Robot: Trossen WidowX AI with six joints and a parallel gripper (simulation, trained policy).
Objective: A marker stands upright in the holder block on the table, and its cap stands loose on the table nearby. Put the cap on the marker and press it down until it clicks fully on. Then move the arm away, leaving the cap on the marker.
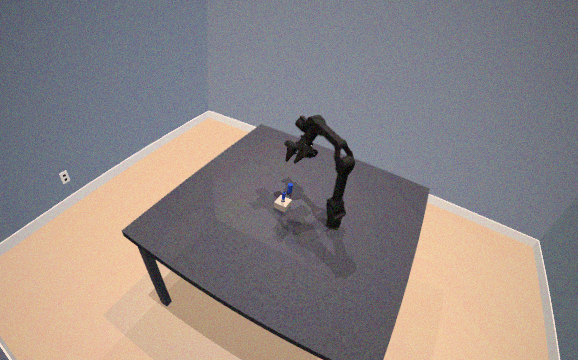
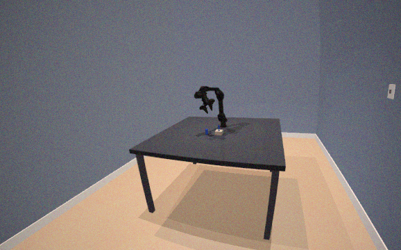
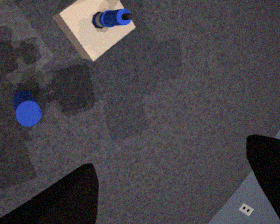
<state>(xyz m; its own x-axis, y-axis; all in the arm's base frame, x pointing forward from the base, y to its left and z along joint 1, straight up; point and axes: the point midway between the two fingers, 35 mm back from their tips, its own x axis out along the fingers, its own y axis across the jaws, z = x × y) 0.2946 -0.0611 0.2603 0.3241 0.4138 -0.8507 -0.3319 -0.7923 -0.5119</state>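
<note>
Right now the blue cap is 50 mm to the right of my gripper tip and 200 mm below it. The rest, counted from my gripper tip: holder block 20 mm behind, 80 mm to the left, 210 mm below; blue marker 20 mm behind, 80 mm to the left, 150 mm below.
</note>
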